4 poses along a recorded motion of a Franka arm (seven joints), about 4.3 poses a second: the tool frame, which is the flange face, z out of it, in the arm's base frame.
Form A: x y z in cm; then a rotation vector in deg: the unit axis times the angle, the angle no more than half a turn.
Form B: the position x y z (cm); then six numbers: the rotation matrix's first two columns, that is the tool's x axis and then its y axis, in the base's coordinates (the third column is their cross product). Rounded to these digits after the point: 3 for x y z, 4 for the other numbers.
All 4 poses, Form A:
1: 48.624 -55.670 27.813 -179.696 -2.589 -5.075
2: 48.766 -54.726 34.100 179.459 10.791 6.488
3: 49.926 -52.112 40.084 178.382 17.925 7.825
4: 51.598 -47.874 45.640 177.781 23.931 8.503
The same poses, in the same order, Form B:
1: 48.624 -55.670 27.813 0.9980 0.0287 0.0565 0.0289 -0.9996 -0.0029
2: 48.766 -54.726 34.100 0.9902 0.1197 0.0718 0.1196 -0.9928 0.0061
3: 49.926 -52.112 40.084 0.9762 0.1990 0.0857 0.1982 -0.9800 0.0182
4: 51.598 -47.874 45.640 0.9600 0.2642 0.0928 0.2635 -0.9645 0.0198
